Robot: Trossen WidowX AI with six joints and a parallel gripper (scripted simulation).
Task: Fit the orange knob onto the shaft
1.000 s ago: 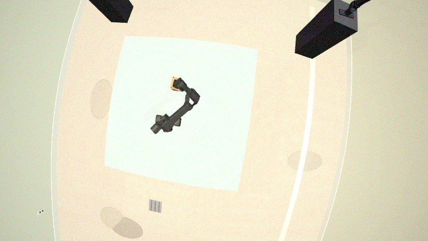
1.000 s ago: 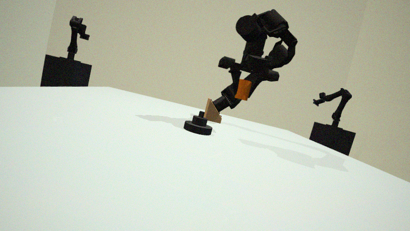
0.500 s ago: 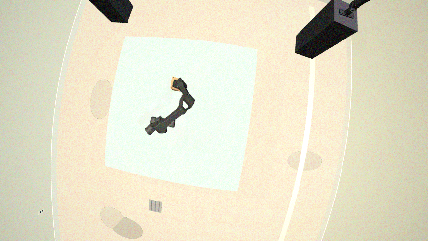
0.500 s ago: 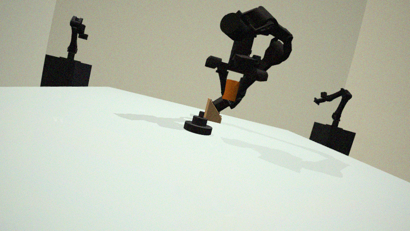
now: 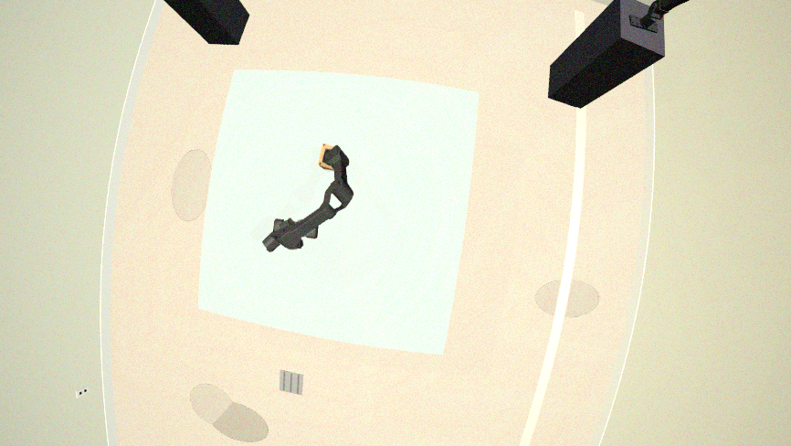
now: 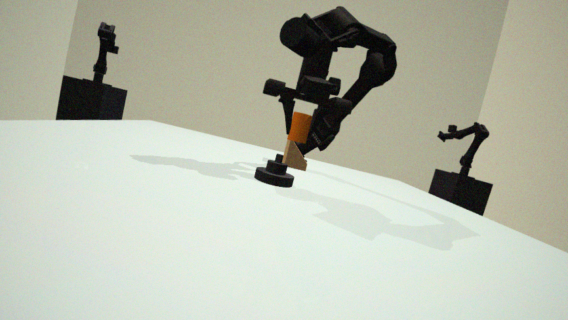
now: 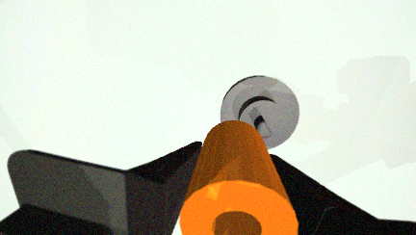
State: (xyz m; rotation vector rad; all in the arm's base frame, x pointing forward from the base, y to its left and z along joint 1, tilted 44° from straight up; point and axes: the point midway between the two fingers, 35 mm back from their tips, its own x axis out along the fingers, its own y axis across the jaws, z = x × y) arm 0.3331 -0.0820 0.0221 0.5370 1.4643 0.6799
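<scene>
Now: the dark round pedestal 70 mm below my gripper tip, 30 mm to the right of it and 10 mm ahead of it. Also, from my gripper tip: orange knob: 20 mm above.
</scene>
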